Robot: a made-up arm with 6 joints.
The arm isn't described. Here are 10 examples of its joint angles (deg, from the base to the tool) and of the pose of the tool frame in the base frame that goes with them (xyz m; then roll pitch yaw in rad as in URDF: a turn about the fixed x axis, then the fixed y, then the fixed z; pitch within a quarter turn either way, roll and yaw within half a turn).
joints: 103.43 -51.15 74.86 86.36 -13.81 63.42
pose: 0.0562 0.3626 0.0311 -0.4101 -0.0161 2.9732
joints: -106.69 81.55 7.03 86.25 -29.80 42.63
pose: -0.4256 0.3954 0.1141 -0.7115 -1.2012 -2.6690
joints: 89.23 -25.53 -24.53 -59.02 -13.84 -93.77
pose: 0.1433 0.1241 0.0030 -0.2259 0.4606 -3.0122
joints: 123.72 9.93 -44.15 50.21 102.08 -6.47
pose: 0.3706 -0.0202 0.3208 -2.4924 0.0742 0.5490
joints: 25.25 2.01 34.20 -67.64 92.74 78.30
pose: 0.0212 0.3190 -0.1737 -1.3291 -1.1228 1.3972
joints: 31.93 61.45 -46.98 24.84 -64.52 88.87
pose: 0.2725 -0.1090 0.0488 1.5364 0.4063 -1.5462
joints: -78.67 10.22 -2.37 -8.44 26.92 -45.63
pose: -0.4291 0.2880 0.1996 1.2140 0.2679 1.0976
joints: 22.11 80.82 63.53 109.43 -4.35 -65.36
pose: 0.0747 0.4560 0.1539 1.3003 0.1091 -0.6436
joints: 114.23 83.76 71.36 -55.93 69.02 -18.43
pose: -0.2888 0.4234 0.4340 2.8576 0.5848 2.4853
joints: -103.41 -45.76 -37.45 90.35 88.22 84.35
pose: 0.0445 0.0360 0.6679 2.0208 0.4629 -3.0714
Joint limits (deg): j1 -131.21..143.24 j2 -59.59..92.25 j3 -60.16..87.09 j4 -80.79..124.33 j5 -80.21..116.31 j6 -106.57..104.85
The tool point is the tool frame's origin. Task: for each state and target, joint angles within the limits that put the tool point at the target. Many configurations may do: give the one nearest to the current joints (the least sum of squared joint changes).
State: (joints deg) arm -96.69 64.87 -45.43 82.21 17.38 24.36
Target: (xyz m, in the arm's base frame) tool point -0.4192 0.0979 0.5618
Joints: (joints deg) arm -127.03 36.10 -57.81 88.58 12.32 21.31
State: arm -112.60 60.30 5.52 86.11 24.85 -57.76
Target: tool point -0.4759 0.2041 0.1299
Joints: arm -60.83 28.80 -3.71 64.11 13.65 -65.24
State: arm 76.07 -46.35 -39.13 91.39 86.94 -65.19
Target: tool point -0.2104 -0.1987 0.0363
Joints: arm 82.75 -59.41 -39.35 81.01 49.12 -59.31
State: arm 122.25 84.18 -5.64 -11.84 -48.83 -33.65
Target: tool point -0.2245 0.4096 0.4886
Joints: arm 140.54 76.71 11.06 -60.11 -23.88 -31.35
